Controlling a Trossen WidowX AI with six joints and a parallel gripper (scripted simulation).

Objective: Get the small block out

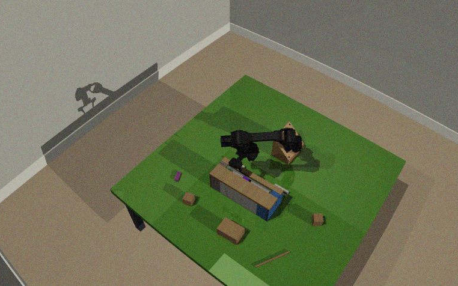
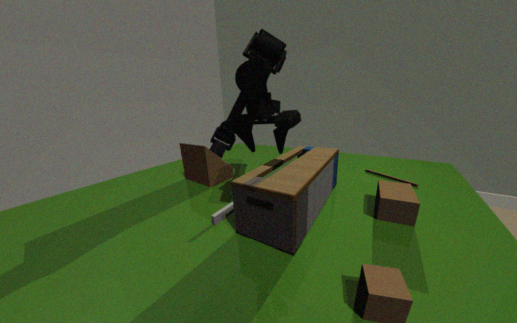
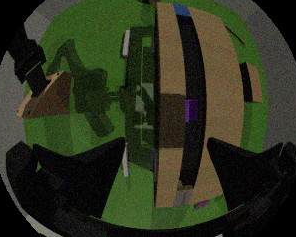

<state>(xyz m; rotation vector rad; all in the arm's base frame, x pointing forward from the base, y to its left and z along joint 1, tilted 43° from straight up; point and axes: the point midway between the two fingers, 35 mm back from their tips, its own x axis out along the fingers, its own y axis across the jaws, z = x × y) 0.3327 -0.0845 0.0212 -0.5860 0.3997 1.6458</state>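
Now: gripper tip 30 mm short of the purple block, 30 mm to the right of it and 70 mm above it. From my gripper tip the other things lie so: long box: 20 mm ahead, 60 mm to the left, 100 mm below; thin stick: 230 mm ahead, 430 mm to the left, 160 mm below.
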